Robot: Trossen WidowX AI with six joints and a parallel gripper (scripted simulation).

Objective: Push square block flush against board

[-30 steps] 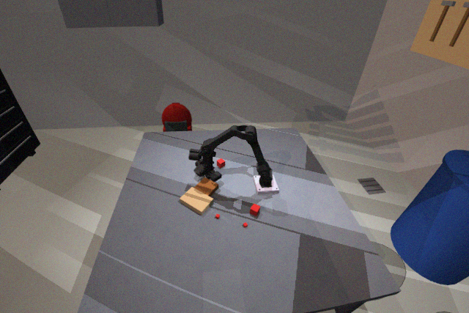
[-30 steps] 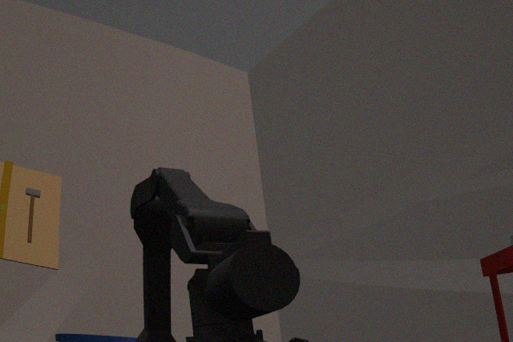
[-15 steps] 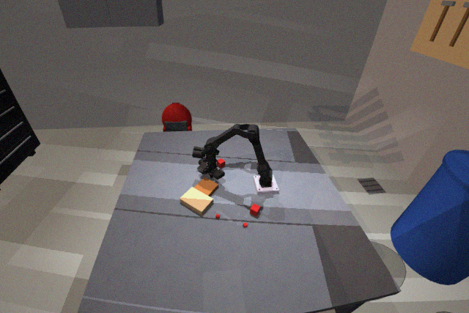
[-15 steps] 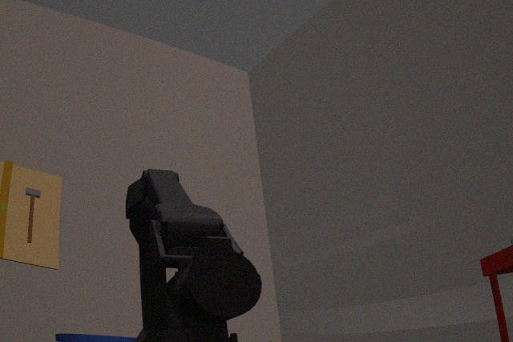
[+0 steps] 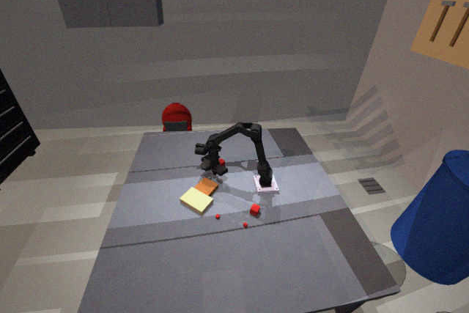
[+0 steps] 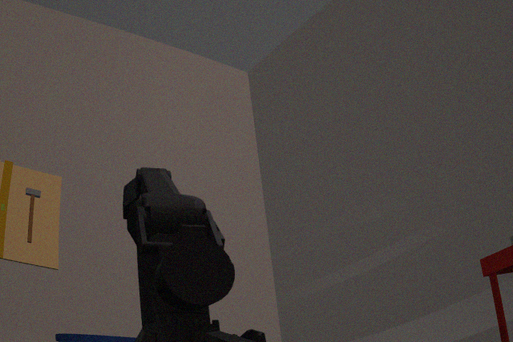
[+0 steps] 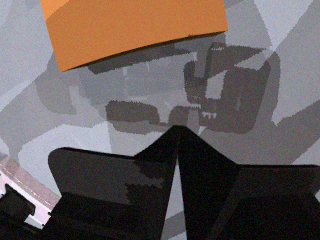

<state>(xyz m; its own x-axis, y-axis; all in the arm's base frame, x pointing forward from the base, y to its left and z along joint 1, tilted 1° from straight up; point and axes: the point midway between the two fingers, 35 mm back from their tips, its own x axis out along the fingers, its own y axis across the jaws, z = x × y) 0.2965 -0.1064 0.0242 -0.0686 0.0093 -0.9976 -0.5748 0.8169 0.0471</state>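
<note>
Right now my gripper tip is 6 cm short of the orange square block, 9 cm to the right of it and 1 cm above it. Also, from my gripper tip: tan board 11 cm ahead, 18 cm to the left, 1 cm below.
</note>
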